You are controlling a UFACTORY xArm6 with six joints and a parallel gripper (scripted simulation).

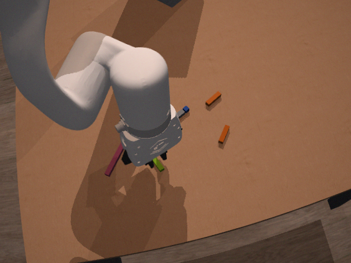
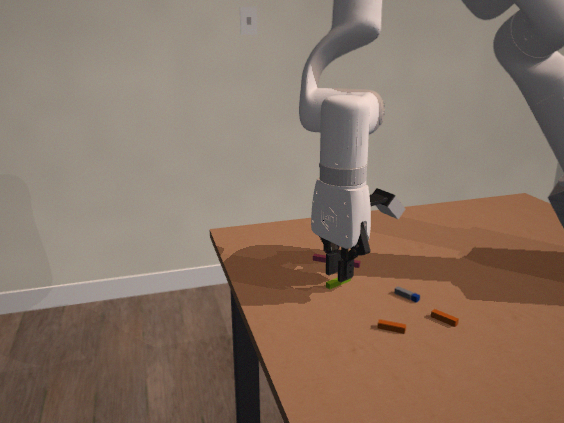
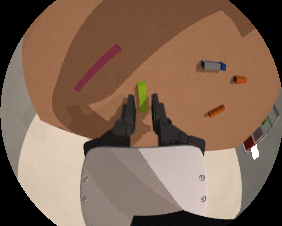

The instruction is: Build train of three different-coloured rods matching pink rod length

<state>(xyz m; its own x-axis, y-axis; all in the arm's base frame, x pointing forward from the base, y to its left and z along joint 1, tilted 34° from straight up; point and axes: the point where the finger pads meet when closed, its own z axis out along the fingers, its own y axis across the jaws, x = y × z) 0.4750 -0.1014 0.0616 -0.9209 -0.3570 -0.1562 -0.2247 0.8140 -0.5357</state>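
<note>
Now: hand 3 cm above the lime rod. From my hand the other things lie so: grey rod: 8 cm to the left, 8 cm behind, 3 cm below; pink rod: 7 cm to the right, 3 cm below, 3 cm behind; blue rod: 10 cm to the left, 9 cm behind, 3 cm below.
</note>
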